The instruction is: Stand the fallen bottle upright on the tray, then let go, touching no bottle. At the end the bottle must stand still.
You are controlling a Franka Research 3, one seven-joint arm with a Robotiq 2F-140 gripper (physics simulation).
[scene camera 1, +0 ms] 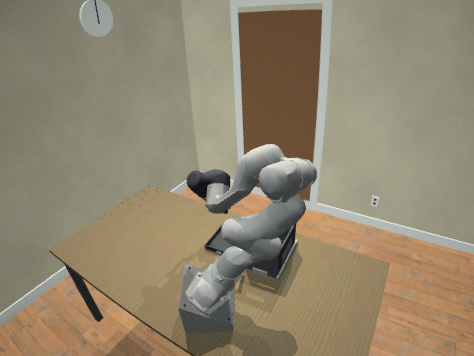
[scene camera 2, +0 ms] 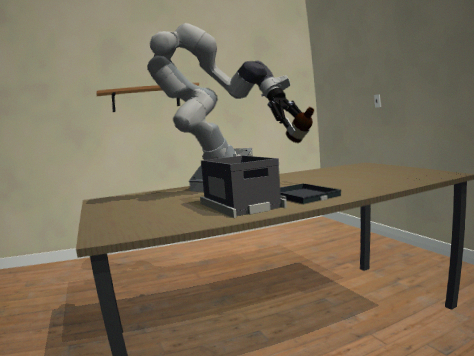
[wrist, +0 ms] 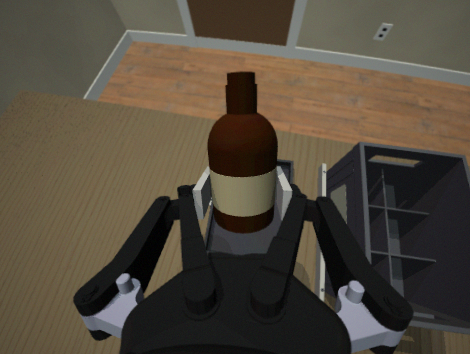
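Observation:
A brown bottle with a cream label is held in the air, tilted, its neck up and leaning to the right in scene camera 2. My gripper is shut on it at the label, one pad on each side. The dark, low-walled tray lies on the table well below the bottle; in the wrist view the bottle and fingers cover much of it. The bottle does not show in scene camera 1, where the arm hides the fingers.
A dark crate with inner dividers stands beside the tray on the table, with light strips along its base. The arm's base stands behind the crate and tray as seen in scene camera 2.

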